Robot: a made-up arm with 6 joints.
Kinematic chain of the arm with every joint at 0, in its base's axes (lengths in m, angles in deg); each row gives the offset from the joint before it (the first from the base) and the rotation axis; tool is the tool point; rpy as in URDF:
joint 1: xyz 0 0 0.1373 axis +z
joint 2: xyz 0 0 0 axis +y
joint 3: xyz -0.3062 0 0.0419 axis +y
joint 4: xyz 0.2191 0 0.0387 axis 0.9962 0 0.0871
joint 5: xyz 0 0 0 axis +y
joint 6: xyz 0.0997 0 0.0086 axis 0.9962 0 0.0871
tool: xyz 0 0 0 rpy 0 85 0
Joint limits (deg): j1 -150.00..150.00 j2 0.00..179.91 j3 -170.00..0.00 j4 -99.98..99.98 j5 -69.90..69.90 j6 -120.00..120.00
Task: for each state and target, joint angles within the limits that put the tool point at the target. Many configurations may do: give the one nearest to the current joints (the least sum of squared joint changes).
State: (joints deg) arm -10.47 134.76 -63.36 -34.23 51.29 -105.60
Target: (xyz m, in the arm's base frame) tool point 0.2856 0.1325 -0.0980
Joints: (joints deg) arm 30.18 159.73 -73.66 -27.94 38.18 -105.60
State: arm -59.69 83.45 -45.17 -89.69 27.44 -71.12
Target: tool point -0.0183 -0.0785 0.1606
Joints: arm -65.30 70.78 0.00 -67.72 32.20 -71.12
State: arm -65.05 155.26 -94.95 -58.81 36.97 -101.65
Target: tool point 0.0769 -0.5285 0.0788
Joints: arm -76.45 149.32 -109.72 -61.87 33.68 -101.65
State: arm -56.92 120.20 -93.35 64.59 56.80 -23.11
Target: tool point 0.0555 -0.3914 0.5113
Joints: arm -91.24 102.79 -115.97 67.26 43.78 -23.11
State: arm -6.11 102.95 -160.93 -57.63 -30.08 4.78
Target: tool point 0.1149 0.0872 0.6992
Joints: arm 3.75 101.88 -170.00 -61.24 -65.06 4.78
